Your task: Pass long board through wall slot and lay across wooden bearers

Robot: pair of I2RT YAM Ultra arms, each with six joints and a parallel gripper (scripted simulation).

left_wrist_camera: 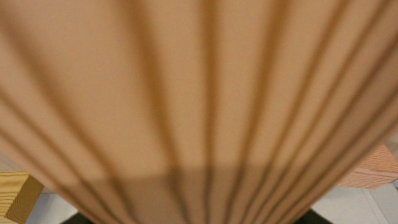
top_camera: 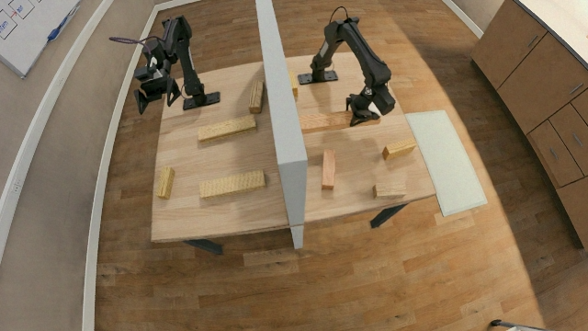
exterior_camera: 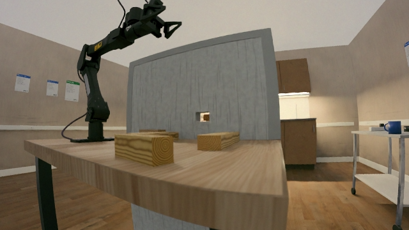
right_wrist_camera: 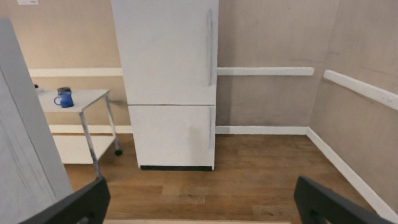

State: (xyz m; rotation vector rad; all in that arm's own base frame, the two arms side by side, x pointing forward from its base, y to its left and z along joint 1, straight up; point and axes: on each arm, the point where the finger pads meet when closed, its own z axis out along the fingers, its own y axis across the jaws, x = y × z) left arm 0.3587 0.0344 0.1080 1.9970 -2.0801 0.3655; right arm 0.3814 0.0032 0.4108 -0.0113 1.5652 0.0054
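Now: the long board 5 cm to the right of my left hand. From my left hand the other things lie so: small block: 80 cm to the right, 9 cm below, 7 cm ahead.
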